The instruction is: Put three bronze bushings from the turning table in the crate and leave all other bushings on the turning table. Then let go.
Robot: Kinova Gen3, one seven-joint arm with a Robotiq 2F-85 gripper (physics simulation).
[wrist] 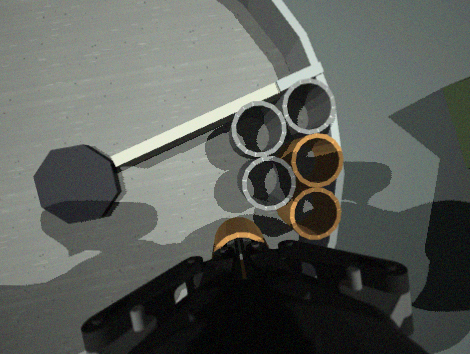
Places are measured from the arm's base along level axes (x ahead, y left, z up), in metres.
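Where they show: gripper, between the fingertips: [238,240].
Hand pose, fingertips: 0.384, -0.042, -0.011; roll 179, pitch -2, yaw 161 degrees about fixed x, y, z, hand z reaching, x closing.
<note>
Things, the pixels of their top centre, and the offset from my fingertips, as dx, dy, dz. "pt": a spot on its surface instead.
- bronze bushing, centre of its top: [243,262] +0.000, +0.000, +0.038
- turning table, centre of its top: [75,184] +0.092, -0.102, -0.009
- cream bar, a spot on its surface: [197,122] pt -0.017, -0.096, +0.009
- dark octagonal hub, centre of its top: [75,184] +0.092, -0.102, -0.009
- rim, a spot on its surface: [307,45] pt -0.116, -0.108, +0.009
My gripper [238,240] is at the bottom of the wrist view, its fingertips closed to a thin gap on the wall of a bronze bushing [239,231]. That bushing's near part is hidden by the fingers. Two bronze bushings [317,136] [316,189] stand side by side along the right rim of the turning table [140,65], right of my fingertips. Three silver bushings [258,104] [309,81] [269,159] stand upright beside them, ahead of my fingertips. I cannot make out the crate in this view.
A cream bar [197,122] runs from a dark octagonal hub [77,182] at the left to the rim [307,45], just beyond the silver bushings. A green surface [459,112] shows at the right edge. Dark shadows cross the lower part of the view.
</note>
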